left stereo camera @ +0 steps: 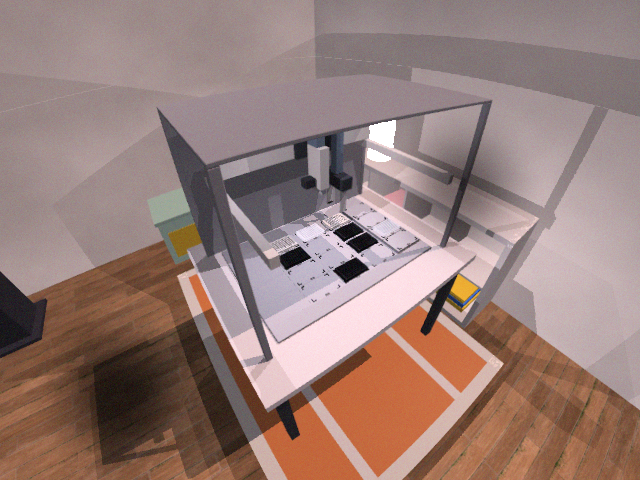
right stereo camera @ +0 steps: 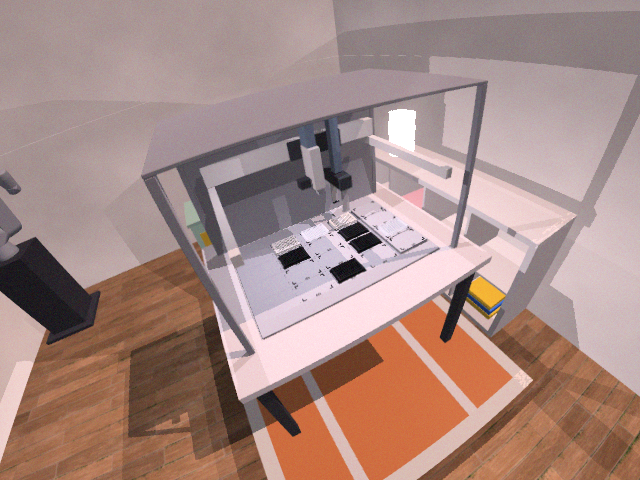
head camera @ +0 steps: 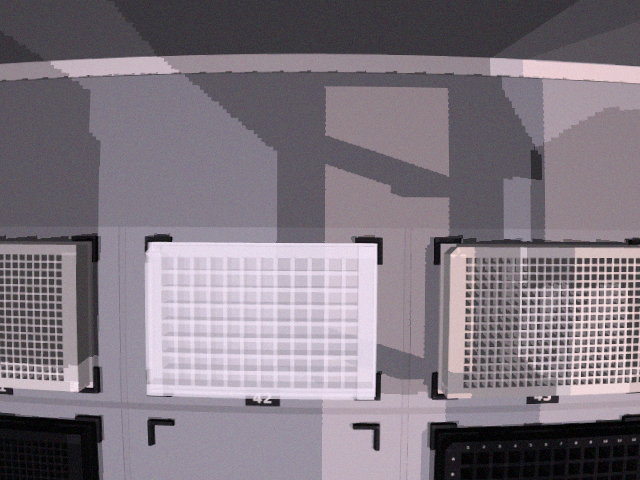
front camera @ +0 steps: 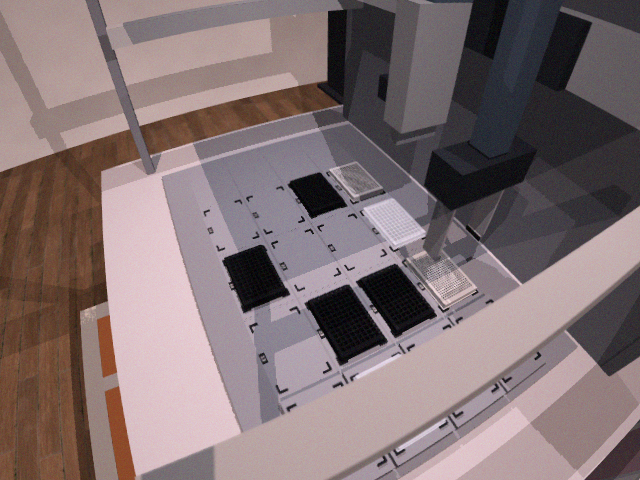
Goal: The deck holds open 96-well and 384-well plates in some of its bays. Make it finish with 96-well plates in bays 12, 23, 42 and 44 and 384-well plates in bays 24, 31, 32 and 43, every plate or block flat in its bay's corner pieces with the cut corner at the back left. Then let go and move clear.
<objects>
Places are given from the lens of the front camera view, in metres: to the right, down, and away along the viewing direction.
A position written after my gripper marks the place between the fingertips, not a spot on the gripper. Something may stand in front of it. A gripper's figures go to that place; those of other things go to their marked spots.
my gripper [front camera: 453,243]: 0.23, 0.01, 0.60
white 96-well plate [front camera: 394,224]: 0.16, -0.03, 0.76
black 384-well plate [front camera: 318,196]: 0.00, -0.10, 0.82
</objects>
